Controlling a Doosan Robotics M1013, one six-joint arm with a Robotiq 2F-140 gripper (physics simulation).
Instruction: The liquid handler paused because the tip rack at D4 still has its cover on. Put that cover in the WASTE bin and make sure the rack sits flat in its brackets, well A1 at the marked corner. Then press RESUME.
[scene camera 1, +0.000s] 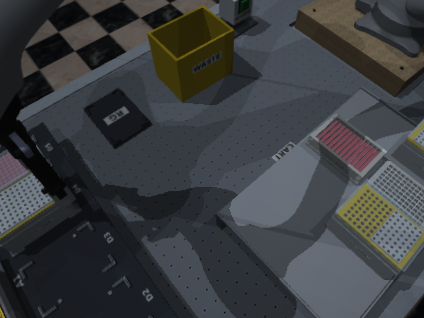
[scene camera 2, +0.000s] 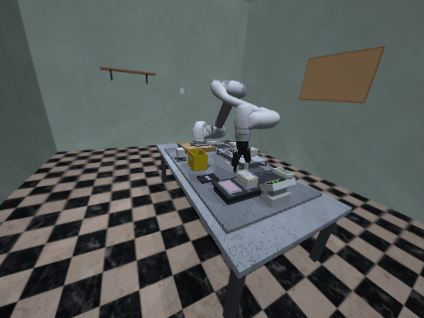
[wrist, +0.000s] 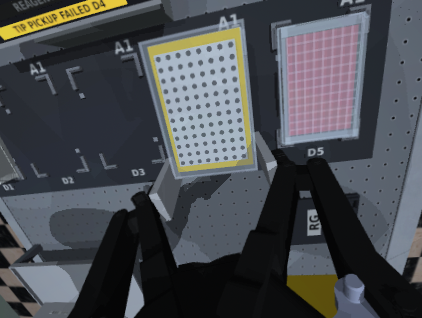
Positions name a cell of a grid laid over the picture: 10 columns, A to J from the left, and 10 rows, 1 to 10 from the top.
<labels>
My gripper (wrist: F5): 0.22 m from the lens. A black RG pad (wrist: H8): 0.43 m from the lens. A grey CART platform (wrist: B9) is 0.60 m from the lens. The marked spots on the black RG pad and the grey CART platform are 0.53 m apart.
</labels>
